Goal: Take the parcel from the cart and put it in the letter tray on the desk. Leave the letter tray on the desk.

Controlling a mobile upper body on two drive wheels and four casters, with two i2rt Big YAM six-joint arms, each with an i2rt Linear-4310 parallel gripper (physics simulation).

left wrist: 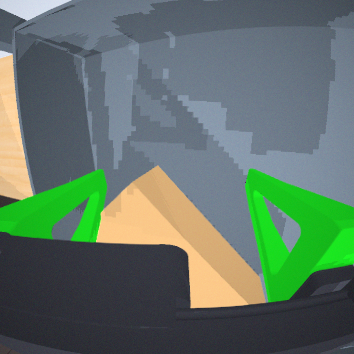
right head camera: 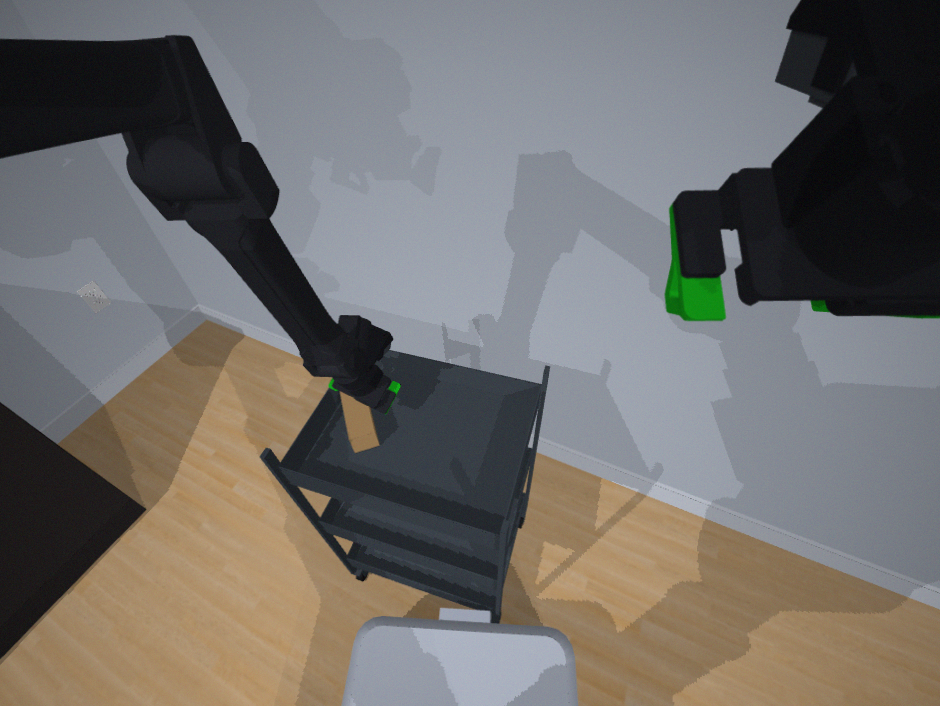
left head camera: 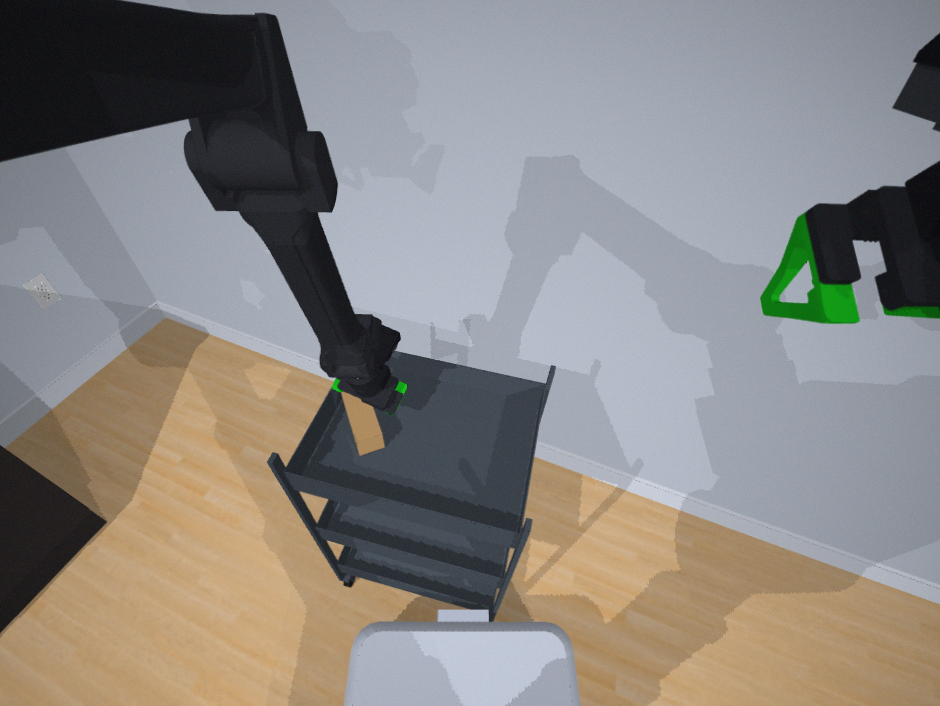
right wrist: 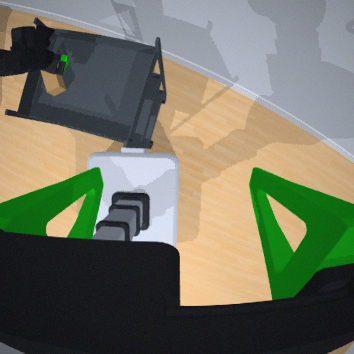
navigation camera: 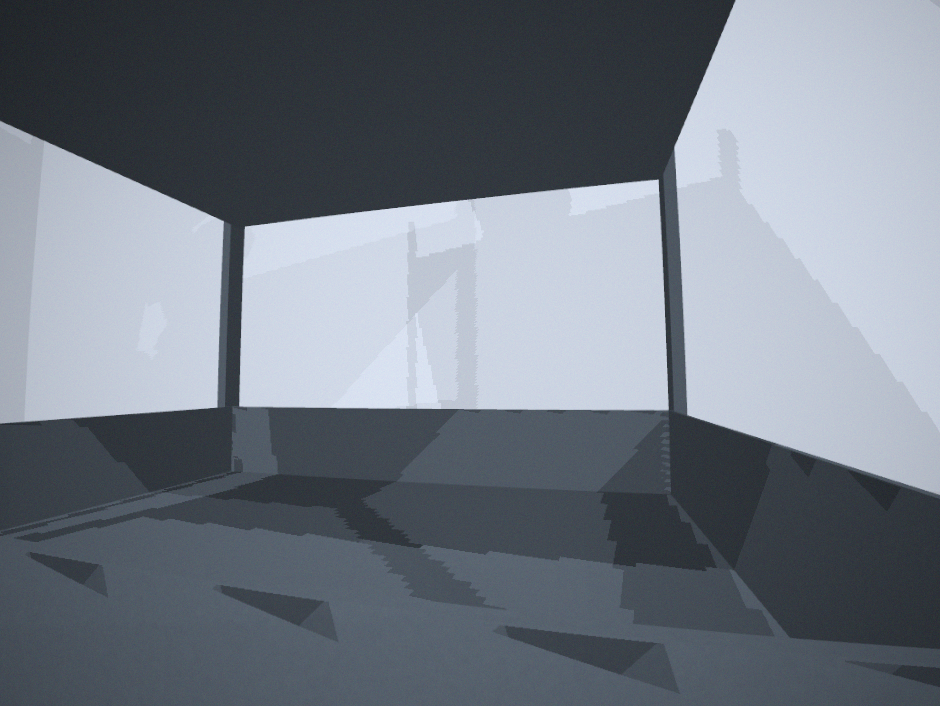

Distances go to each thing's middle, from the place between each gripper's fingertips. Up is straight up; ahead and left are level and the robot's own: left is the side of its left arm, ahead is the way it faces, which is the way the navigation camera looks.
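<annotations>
Tan parcel (left head camera: 365, 427): my right gripper is 450 mm to the right of it, 280 mm short of it and 580 mm above it. My left hand is 60 mm past the parcel and 20 mm to the right of it. By its middle, the parcel is nearer to my left hand than to my right gripper.
</annotations>
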